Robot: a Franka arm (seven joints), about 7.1 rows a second.
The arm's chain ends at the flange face. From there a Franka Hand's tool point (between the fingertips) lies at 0.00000 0.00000 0.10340 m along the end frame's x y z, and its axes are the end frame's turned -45 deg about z.
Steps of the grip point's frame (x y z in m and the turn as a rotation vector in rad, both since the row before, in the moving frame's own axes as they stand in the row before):
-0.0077, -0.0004, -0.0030, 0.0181, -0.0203, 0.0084
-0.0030, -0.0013, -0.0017, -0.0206, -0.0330, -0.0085
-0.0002, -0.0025, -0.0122, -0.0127, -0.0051, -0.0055
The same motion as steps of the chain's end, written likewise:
-0.0029, 0.0050, -0.0030, -0.0016, -0.0272, 0.0084
-0.0022, -0.0027, -0.0016, -0.0379, -0.0088, -0.0085
-0.0025, -0.0029, -0.0122, -0.0126, 0.0054, -0.0055

